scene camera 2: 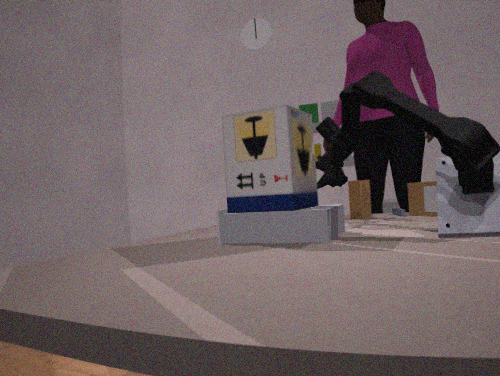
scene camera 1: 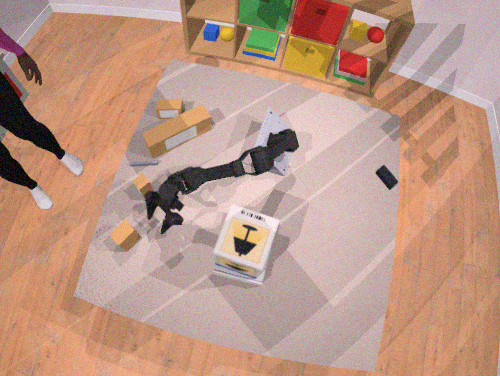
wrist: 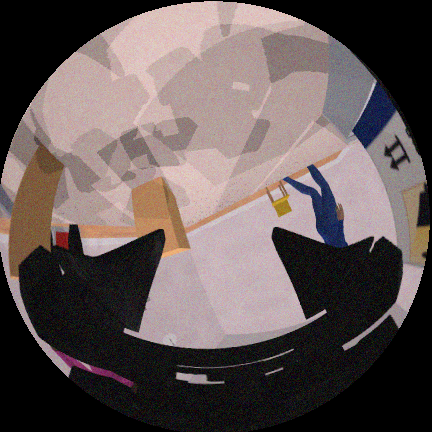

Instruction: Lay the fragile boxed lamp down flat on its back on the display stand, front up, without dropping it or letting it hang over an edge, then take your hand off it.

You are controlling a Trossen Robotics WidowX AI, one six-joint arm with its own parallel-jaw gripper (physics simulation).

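Pixels of known places: gripper, fingertip midpoint: (scene camera 1: 155, 226) (wrist: 219, 233); arm's base, origin of the base link: (scene camera 2: 476, 181) (scene camera 1: 272, 142).
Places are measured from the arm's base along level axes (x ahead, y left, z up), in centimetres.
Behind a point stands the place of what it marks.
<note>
The boxed lamp (scene camera 1: 245, 245) {x 49.5, y 1.1, z 19.8 cm} (scene camera 2: 260, 172) {x 46.2, y 8.7, z 5.3 cm} (wrist: 407, 175) is a white box with yellow lamp pictures and a dark blue band at its foot. It stands on end on the low grey display stand (scene camera 1: 240, 275) {x 55.5, y 2.4, z -1.0 cm} (scene camera 2: 275, 227) {x 42.7, y 10.5, z -7.1 cm} (wrist: 347, 85). In scene camera 2 the lamp picture on the near side is upside down and its two arrows point left. My gripper (scene camera 1: 156, 224) {x 48.9, y -33.2, z 2.2 cm} (scene camera 2: 325, 172) (wrist: 219, 233) {x 48.9, y -33.2, z 2.2 cm} is open and empty. It hangs above the mat to the left of the box in scene camera 1, apart from it. The far sides of the box are hidden.
A small carton (scene camera 1: 125, 235) {x 55.9, y -43.6, z 1.4 cm} (wrist: 157, 210) {x 51.9, y -42.3, z -4.7 cm} and another small carton (scene camera 1: 142, 184) {x 34.6, y -44.3, z 2.4 cm} are near the gripper. A long carton (scene camera 1: 177, 131) {x 6.9, y -40.1, z 0.4 cm} lies behind, beside a smaller carton (scene camera 1: 169, 107) {x -6.0, y -49.9, z -2.6 cm}. A black block (scene camera 1: 386, 177) {x -4.3, y 55.9, z -7.1 cm} lies at the right. A person (scene camera 1: 30, 125) (scene camera 2: 385, 75) stands beyond the mat.
</note>
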